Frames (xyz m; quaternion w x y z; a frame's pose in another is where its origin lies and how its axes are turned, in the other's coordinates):
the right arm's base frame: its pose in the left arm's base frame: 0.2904 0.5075 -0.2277 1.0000 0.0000 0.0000 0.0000
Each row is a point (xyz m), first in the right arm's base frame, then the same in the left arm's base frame.
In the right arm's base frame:
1: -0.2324 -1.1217 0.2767
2: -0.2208 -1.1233 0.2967
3: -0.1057 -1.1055 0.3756
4: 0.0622 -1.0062 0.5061
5: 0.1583 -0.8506 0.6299
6: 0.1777 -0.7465 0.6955
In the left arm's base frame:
1: 0.0580 -0.6142 0.0490
2: 0.0696 -0.6158 0.0690
3: 0.1847 -0.5980 0.1479
4: 0.3526 -0.4987 0.2784
5: 0.4487 -0.3431 0.4022
6: 0.4681 -0.2390 0.4678

